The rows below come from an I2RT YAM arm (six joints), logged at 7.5 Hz.
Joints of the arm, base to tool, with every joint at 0 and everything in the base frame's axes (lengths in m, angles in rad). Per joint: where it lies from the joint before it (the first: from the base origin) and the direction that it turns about. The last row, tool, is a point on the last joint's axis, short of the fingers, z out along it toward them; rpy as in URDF.
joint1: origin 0 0 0.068 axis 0 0 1
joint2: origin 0.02 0.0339 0.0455 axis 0 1 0
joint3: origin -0.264 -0.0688 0 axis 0 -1 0
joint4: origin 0.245 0.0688 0.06 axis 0 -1 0
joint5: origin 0.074 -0.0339 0.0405 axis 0 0 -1
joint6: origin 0.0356 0 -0.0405 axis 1 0 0
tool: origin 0 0 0 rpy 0 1.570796 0
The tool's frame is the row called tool.
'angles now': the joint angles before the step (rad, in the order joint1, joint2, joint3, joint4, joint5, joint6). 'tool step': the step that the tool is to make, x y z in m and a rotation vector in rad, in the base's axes. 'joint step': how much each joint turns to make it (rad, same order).
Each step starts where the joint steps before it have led.
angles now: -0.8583, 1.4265, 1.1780, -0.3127, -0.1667, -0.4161
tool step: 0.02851, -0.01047, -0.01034, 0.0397, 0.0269, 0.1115
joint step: 0.0350, 0.1179, 0.0851, -0.0223, -0.0672, -0.0379
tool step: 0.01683, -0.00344, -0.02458, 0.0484, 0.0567, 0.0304
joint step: 0.0274, 0.0784, 0.0078, -0.0054, 0.0023, -0.0081
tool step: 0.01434, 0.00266, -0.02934, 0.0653, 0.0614, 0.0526
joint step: 0.0305, 0.0707, -0.0110, -0.0109, -0.0185, -0.0129
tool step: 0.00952, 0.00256, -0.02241, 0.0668, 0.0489, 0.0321
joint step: 0.0204, 0.0581, 0.0001, -0.0229, -0.0191, 0.0017
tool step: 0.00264, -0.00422, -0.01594, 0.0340, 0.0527, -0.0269
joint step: -0.0012, 0.0470, 0.0088, -0.0201, 0.0245, 0.0137
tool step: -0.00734, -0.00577, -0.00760, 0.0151, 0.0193, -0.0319
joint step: -0.0233, 0.0083, -0.0148, 0.0001, 0.0069, 0.0057
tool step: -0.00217, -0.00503, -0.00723, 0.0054, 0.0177, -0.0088
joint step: -0.0128, 0.0198, -0.0001, 0.0016, 0.0047, -0.0084
